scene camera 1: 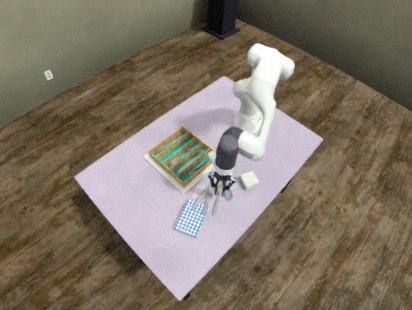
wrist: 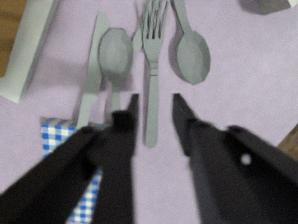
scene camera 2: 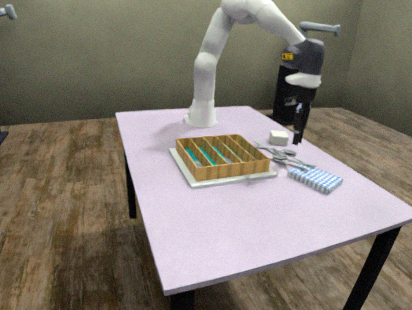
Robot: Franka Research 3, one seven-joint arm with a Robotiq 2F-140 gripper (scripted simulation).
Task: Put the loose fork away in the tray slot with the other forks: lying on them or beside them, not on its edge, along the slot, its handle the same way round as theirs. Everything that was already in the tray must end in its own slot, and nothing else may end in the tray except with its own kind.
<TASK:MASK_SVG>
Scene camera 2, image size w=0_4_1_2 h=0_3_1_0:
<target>my gripper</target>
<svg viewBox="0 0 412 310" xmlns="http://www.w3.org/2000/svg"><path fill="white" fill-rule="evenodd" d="M317 88L305 88L298 85L296 97L300 101L298 108L295 107L293 125L295 131L292 140L294 145L298 146L299 143L302 143L304 129L306 129L305 126L307 125L312 106L310 101L315 100Z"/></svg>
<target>wooden tray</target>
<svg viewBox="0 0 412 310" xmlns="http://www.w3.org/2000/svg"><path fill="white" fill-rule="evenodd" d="M271 159L240 134L176 139L176 151L196 182L269 172Z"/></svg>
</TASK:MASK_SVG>
